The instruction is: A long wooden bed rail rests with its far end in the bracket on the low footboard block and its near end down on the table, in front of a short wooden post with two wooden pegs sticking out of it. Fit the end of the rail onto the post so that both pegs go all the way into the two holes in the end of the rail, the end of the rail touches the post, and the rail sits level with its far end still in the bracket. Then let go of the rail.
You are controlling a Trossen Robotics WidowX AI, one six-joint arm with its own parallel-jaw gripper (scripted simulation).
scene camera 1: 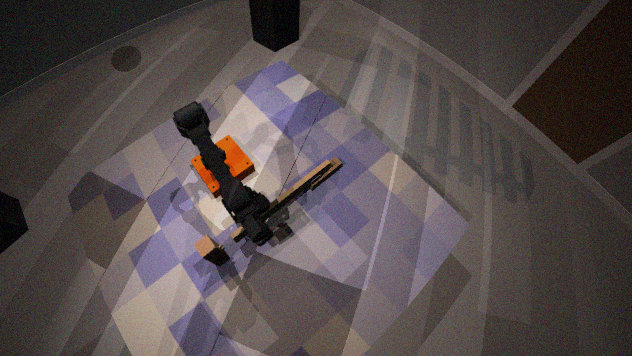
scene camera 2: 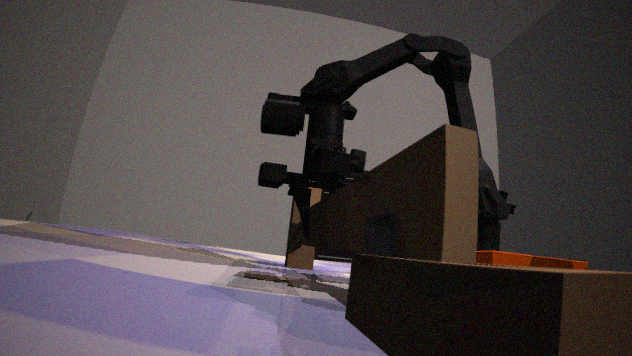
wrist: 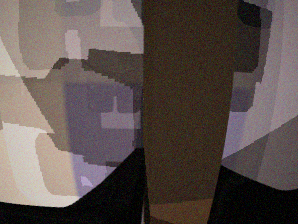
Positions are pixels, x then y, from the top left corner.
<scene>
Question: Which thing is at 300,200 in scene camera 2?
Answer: My gripper.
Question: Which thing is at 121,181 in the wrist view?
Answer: My gripper.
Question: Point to a wooden bed rail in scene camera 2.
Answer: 433,184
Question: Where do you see a wooden bed rail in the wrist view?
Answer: At 189,62
</scene>
